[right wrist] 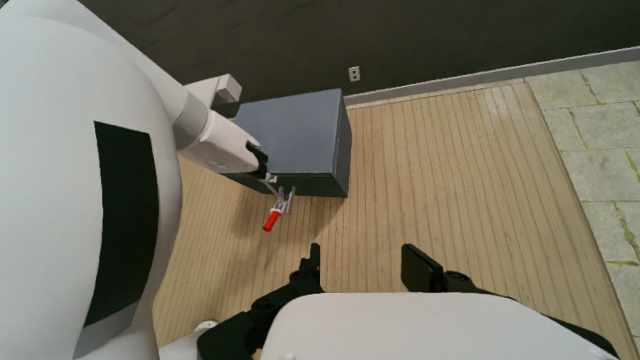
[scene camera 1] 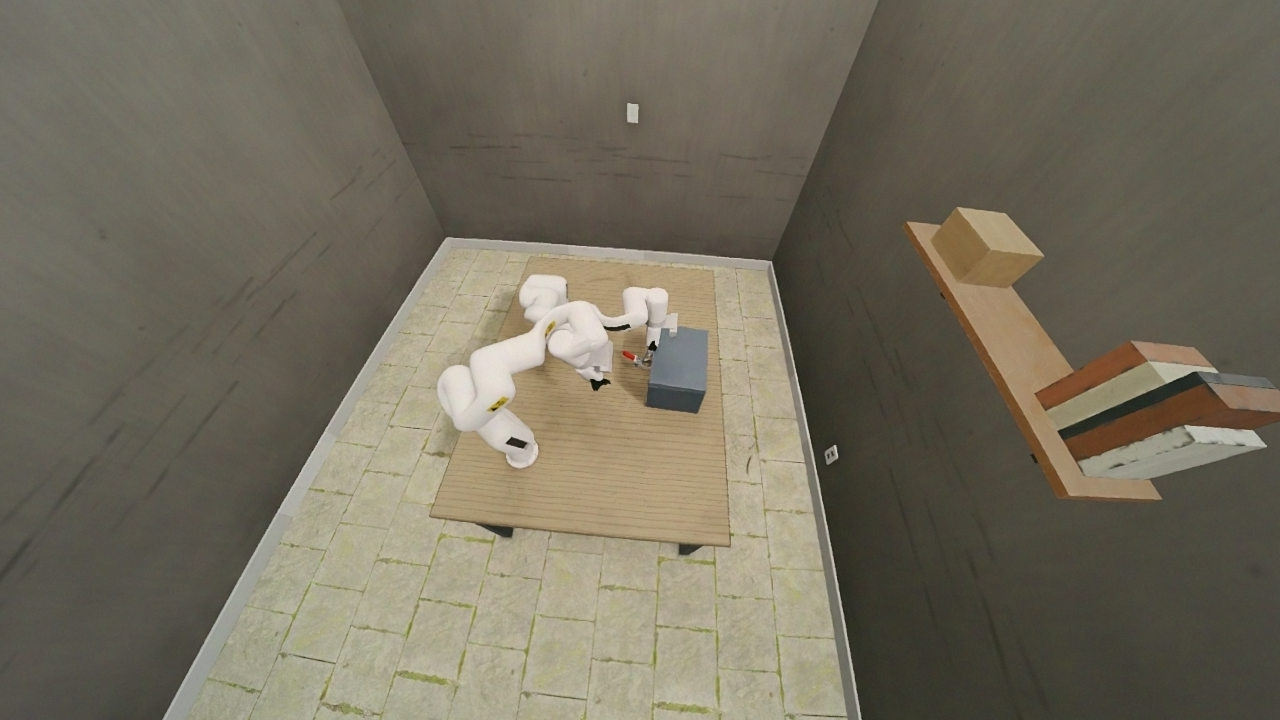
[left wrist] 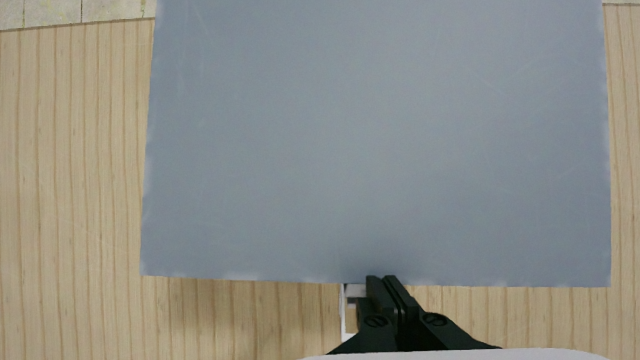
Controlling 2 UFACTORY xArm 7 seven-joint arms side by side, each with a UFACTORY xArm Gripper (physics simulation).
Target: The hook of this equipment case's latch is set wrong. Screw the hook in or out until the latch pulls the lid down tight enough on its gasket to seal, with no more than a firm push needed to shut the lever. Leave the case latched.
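Places are measured from the left arm's base along level axes (x ahead, y left, z up), in millimetres.
Pixels of known places: left gripper, between the fingertips: [right wrist: 263, 173] [scene camera 1: 652, 348] [left wrist: 379, 300]; right gripper, between the fingertips: [right wrist: 360, 261].
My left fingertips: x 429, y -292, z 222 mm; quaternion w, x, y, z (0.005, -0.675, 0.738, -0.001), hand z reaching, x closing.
Observation:
Behind a point stands the place of what it marks.
The blue-grey equipment case [scene camera 1: 682, 358] {y -326, x 550, z 207 mm} [left wrist: 370, 140] {y -300, x 523, z 209 mm} [right wrist: 295, 132] {y -359, x 528, z 208 mm} stands on the table with its lid down. Its latch lever, with a red handle [scene camera 1: 630, 356] {y -286, x 341, z 157 mm} [right wrist: 271, 221] {y -286, x 332, z 163 mm}, sticks outward from the front. The hook's light head [right wrist: 271, 178] {y -298, x 425, z 196 mm} shows at the lid's front edge, and part of the white latch frame [left wrist: 343, 312] {y -273, x 379, z 132 mm} shows below the lid. My left gripper [scene camera 1: 652, 346] {y -292, x 429, z 222 mm} [left wrist: 379, 300] {y -292, x 429, z 222 mm} [right wrist: 263, 173] {y -292, x 429, z 222 mm} is shut at the lid's front edge, right above the hook head; I see nothing between its fingers, which hide part of the latch. My right gripper [scene camera 1: 599, 384] {y -500, x 267, z 365 mm} [right wrist: 360, 261] {y -500, x 267, z 365 mm} is open and empty, away from the case.
The table [scene camera 1: 617, 474] {y -731, x 302, z 0 mm} [right wrist: 450, 200] {y -706, x 385, z 0 mm} carries both arms, and the left arm [right wrist: 220, 145] {y -335, x 402, z 374 mm} reaches in from the left in the right wrist view. A wall shelf [scene camera 1: 1011, 358] with a wooden block [scene camera 1: 984, 246] and several books [scene camera 1: 1154, 402] is on the right wall.

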